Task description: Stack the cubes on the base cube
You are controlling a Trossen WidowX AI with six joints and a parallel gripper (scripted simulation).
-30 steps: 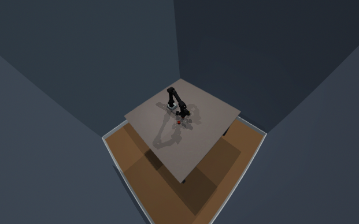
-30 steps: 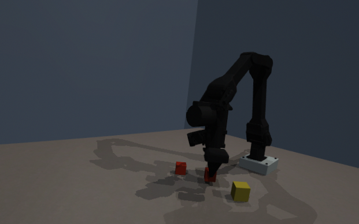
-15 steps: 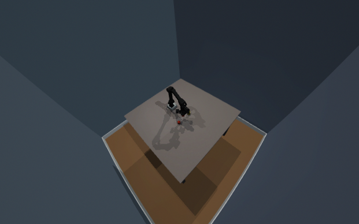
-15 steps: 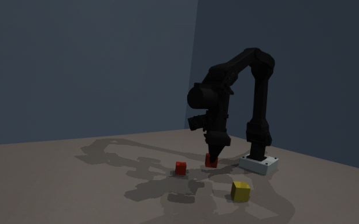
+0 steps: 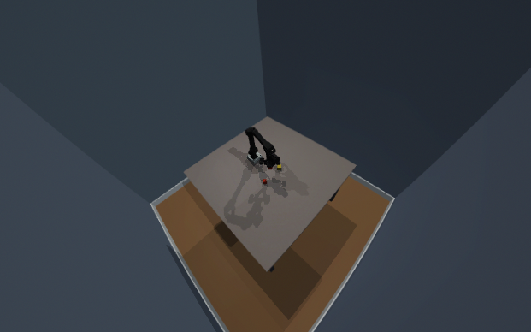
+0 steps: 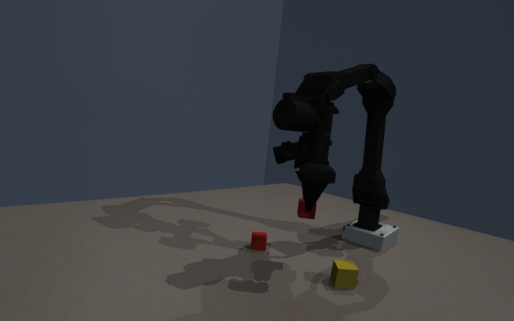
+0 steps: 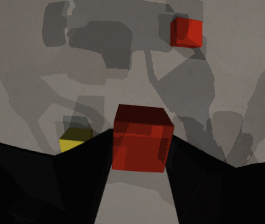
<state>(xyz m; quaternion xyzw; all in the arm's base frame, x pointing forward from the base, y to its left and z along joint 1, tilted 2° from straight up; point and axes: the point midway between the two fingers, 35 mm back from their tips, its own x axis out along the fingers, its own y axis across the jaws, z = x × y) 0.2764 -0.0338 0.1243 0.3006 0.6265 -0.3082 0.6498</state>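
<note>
My gripper tip is now 10 mm short of the yellow base cube, 110 mm to the right of it and 100 mm above it. Round my gripper tip: red cube (right at my gripper tip).
</note>
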